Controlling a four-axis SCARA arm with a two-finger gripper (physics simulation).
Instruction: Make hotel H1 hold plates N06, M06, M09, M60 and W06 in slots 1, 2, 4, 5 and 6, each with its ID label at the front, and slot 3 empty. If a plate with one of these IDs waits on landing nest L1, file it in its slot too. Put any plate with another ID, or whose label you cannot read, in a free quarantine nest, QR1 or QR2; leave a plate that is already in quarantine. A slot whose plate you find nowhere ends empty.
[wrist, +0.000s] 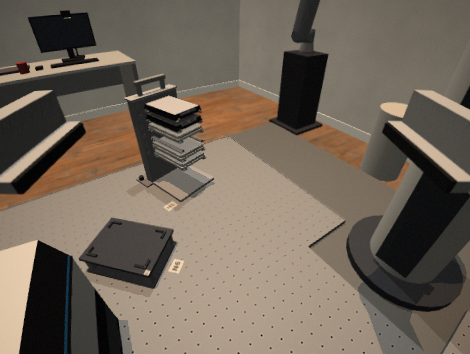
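A hotel rack with a grey back panel and top handle stands at the mat's far edge. Its shelves hold a stack: a plate with a white top and black sides is uppermost, with dark and light grey layers below it. Which layers are plates and which are shelves is hard to tell, and no plate ID is readable. A small card lies in front of it, too small to read surely. A dark nest with corner brackets stands nearer, with no plate on it. My gripper is open and empty, its fingers wide apart at the left and right edges of the view.
A column on a round dark base stands at the right. A box-shaped device with a blue stripe fills the lower left corner. A black pedestal with an arm, a pale cylinder and a desk with a monitor stand beyond the mat.
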